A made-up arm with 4 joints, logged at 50 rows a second.
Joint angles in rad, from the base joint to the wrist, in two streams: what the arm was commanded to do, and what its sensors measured. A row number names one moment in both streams.
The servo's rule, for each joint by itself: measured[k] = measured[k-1] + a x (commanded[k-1-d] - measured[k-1]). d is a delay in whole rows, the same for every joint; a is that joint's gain. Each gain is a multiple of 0.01, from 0.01 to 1. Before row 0 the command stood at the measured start. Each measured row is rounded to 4 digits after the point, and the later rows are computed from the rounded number. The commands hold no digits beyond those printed.
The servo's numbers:
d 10
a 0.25 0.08 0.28 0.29
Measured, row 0:
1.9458 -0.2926 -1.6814 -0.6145
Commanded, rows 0 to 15:
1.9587 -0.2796 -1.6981 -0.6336
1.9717 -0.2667 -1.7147 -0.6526
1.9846 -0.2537 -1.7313 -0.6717
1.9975 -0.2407 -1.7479 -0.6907
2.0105 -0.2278 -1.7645 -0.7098
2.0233 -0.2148 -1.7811 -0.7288
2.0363 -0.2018 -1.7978 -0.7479
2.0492 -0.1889 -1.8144 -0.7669
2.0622 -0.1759 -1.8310 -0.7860
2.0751 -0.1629 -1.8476 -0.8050
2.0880 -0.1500 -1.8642 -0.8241
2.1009 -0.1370 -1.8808 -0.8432
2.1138 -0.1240 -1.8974 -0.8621
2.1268 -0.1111 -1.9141 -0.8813
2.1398 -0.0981 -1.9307 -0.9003
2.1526 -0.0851 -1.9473 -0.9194
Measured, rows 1 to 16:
1.9458 -0.2926 -1.6814 -0.6145
1.9458 -0.2926 -1.6814 -0.6145
1.9458 -0.2926 -1.6814 -0.6145
1.9458 -0.2926 -1.6814 -0.6145
1.9458 -0.2926 -1.6814 -0.6145
1.9458 -0.2926 -1.6814 -0.6145
1.9458 -0.2926 -1.6814 -0.6145
1.9458 -0.2926 -1.6814 -0.6145
1.9458 -0.2926 -1.6814 -0.6145
1.9458 -0.2926 -1.6814 -0.6145
1.9490 -0.2916 -1.6861 -0.6200
1.9547 -0.2896 -1.6941 -0.6295
1.9622 -0.2867 -1.7045 -0.6417
1.9710 -0.2830 -1.7167 -0.6559
1.9809 -0.2786 -1.7301 -0.6715
1.9915 -0.2735 -1.7444 -0.6881

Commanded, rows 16 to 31:
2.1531 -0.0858 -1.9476 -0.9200
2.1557 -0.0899 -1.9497 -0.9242
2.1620 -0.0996 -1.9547 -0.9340
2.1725 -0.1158 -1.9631 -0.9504
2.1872 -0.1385 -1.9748 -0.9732
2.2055 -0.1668 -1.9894 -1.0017
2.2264 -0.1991 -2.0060 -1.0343
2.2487 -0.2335 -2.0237 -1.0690
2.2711 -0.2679 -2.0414 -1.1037
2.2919 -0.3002 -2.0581 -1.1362
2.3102 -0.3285 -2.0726 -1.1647
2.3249 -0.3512 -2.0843 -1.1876
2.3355 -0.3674 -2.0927 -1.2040
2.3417 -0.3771 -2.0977 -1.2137
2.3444 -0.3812 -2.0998 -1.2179
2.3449 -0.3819 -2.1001 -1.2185
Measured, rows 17 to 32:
2.0027 -0.2678 -1.7594 -0.7054
2.0143 -0.2615 -1.7748 -0.7232
2.0263 -0.2547 -1.7905 -0.7414
2.0385 -0.2474 -1.8065 -0.7598
2.0509 -0.2396 -1.8227 -0.7784
2.0634 -0.2314 -1.8390 -0.7972
2.0760 -0.2228 -1.8554 -0.8160
2.0887 -0.2139 -1.8718 -0.8349
2.1015 -0.2046 -1.8883 -0.8539
2.1143 -0.1950 -1.9048 -0.8729
2.1240 -0.1863 -1.9168 -0.8866
2.1319 -0.1786 -1.9260 -0.8975
2.1394 -0.1723 -1.9340 -0.9081
2.1477 -0.1678 -1.9421 -0.9204
2.1576 -0.1655 -1.9513 -0.9357
2.1696 -0.1656 -1.9620 -0.9548

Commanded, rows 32 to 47:
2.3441 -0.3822 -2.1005 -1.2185
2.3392 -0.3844 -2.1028 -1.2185
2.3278 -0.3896 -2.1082 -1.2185
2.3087 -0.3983 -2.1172 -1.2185
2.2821 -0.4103 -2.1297 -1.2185
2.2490 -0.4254 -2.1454 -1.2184
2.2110 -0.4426 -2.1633 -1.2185
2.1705 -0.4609 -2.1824 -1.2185
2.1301 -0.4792 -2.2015 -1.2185
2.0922 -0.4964 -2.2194 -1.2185
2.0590 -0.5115 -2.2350 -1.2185
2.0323 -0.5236 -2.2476 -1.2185
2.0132 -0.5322 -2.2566 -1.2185
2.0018 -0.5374 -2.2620 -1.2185
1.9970 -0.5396 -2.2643 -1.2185
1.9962 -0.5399 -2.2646 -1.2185
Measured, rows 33 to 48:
2.1838 -0.1683 -1.9743 -0.9779
2.2000 -0.1735 -1.9881 -1.0043
2.2178 -0.1811 -2.0030 -1.0331
2.2363 -0.1906 -2.0184 -1.0630
2.2548 -0.2016 -2.0336 -1.0925
2.2723 -0.2136 -2.0478 -1.1201
2.2881 -0.2259 -2.0604 -1.1444
2.3015 -0.2380 -2.0708 -1.1645
2.3122 -0.2495 -2.0789 -1.1800
2.3204 -0.2601 -2.0848 -1.1912
2.3263 -0.2699 -2.0892 -1.1991
2.3295 -0.2791 -2.0930 -1.2047
2.3291 -0.2879 -2.0973 -1.2087
2.3240 -0.2967 -2.1029 -1.2115
2.3135 -0.3058 -2.1104 -1.2135
2.2974 -0.3154 -2.1202 -1.2149

